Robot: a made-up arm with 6 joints. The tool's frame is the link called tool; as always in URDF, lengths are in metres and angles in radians.
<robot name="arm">
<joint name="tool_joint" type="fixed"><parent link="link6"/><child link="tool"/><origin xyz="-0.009 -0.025 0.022" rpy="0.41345 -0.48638 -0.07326"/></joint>
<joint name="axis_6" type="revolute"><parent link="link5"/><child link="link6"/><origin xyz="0.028 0.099 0.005" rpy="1.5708 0 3.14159"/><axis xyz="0 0 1"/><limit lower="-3.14" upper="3.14"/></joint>
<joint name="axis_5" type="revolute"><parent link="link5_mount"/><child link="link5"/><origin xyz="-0.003 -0.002 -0.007" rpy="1.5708 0 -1.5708"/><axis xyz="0 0 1"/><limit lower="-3.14" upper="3.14"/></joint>
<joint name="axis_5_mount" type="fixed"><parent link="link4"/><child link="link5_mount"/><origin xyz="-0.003 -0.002 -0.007"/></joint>
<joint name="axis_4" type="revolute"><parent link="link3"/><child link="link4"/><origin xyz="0.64 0.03 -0.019" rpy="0 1.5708 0"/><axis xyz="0 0 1"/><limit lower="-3.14" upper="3.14"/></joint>
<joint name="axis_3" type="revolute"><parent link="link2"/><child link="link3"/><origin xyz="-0.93 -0.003 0.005" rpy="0 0 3.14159"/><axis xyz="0 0 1"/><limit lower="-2.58" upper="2.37"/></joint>
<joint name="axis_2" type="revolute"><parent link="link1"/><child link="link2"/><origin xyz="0.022 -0.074 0" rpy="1.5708 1.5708 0"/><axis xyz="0 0 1"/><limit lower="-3.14" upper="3.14"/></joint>
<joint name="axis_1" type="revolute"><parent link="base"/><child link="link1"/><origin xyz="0.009 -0.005 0.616" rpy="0 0 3.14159"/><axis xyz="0 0 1"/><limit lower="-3.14" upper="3.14"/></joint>
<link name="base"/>
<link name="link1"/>
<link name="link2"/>
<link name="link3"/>
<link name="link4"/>
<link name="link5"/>
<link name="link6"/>
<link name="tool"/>
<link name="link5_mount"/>
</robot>
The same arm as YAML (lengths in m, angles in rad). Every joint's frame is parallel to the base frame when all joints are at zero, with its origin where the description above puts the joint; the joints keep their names.
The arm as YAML. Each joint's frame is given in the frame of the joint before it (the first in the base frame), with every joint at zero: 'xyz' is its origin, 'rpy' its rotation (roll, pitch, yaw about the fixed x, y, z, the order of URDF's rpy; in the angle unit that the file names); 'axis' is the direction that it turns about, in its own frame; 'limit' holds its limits. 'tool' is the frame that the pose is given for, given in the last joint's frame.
units:
  length: m
  angle: rad
joints:
  - name: axis_1
    type: revolute
    origin:
      xyz: [0.009, -0.005, 0.616]
      rpy: [0.0, 0.0, 0.0]
    axis: "+z"
    limit:
      lower: -3.14
      upper: 3.14
  - name: axis_2
    type: revolute
    origin:
      xyz: [-0.022, 0.074, 0.0]
      rpy: [0.0, 0.0, 0.0]
    axis: "+y"
    limit:
      lower: -3.14
      upper: 3.14
  - name: axis_3
    type: revolute
    origin:
      xyz: [0.003, 0.005, 0.93]
      rpy: [0.0, 0.0, 0.0]
    axis: "+y"
    limit:
      lower: -2.58
      upper: 2.37
  - name: axis_4
    type: revolute
    origin:
      xyz: [0.03, -0.019, 0.64]
      rpy: [0.0, 0.0, 0.0]
    axis: "+z"
    limit:
      lower: -3.14
      upper: 3.14
  - name: axis_5
    type: revolute
    origin:
      xyz: [-0.004, 0.006, -0.014]
      rpy: [0.0, 0.0, 0.0]
    axis: "+y"
    limit:
      lower: -3.14
      upper: 3.14
  - name: axis_6
    type: revolute
    origin:
      xyz: [-0.028, 0.005, 0.099]
      rpy: [0.0, 0.0, 0.0]
    axis: "+z"
    limit:
      lower: -3.14
      upper: 3.14
tool:
  origin:
    xyz: [-0.009, -0.025, 0.022]
    rpy: [0.4135, -0.4864, -0.0733]

